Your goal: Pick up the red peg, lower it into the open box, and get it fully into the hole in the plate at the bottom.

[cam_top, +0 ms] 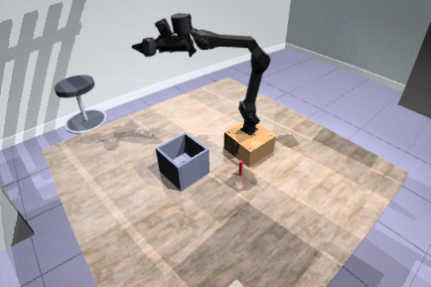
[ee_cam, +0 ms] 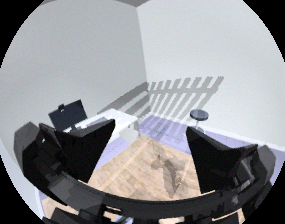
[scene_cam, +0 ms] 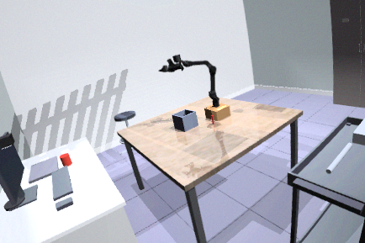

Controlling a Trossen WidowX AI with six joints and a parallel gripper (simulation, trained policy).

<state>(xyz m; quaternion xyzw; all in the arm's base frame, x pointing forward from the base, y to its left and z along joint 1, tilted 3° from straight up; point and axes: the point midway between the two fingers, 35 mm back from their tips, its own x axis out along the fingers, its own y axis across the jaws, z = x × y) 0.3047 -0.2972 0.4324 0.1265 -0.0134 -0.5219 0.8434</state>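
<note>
My gripper tip is 490 mm above the red peg, 400 mm to the right of it and 150 mm past it.
</note>
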